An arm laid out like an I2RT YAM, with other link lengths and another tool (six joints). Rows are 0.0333 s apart.
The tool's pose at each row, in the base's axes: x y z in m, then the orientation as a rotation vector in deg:
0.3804 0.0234 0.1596 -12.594 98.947 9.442
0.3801 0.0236 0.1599 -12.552 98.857 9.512
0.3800 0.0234 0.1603 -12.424 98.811 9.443
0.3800 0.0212 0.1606 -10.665 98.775 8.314
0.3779 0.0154 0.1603 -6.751 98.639 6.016
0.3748 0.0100 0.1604 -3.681 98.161 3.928
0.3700 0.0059 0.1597 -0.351 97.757 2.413
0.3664 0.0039 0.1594 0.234 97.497 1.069
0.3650 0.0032 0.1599 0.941 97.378 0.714
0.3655 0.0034 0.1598 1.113 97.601 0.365
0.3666 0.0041 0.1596 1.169 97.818 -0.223
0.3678 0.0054 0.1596 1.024 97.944 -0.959
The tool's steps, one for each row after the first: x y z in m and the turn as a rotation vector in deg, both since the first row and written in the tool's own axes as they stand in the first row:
-0.0003 0.0003 -0.0003 -0.024 -0.097 0.056
-0.0006 0.0001 -0.0005 0.095 -0.155 0.096
-0.0008 -0.0021 -0.0011 1.854 -0.337 0.613
0.0001 -0.0072 -0.0044 5.628 -0.745 1.889
0.0008 -0.0117 -0.0086 8.788 -1.353 2.694
0.0025 -0.0145 -0.0141 11.715 -1.890 4.017
0.0035 -0.0156 -0.0179 12.961 -2.082 3.616
0.0032 -0.0159 -0.0195 13.607 -2.216 3.876
0.0032 -0.0159 -0.0190 13.935 -1.975 3.820
0.0032 -0.0154 -0.0177 14.357 -1.713 3.549
0.0030 -0.0145 -0.0163 14.766 -1.514 3.049

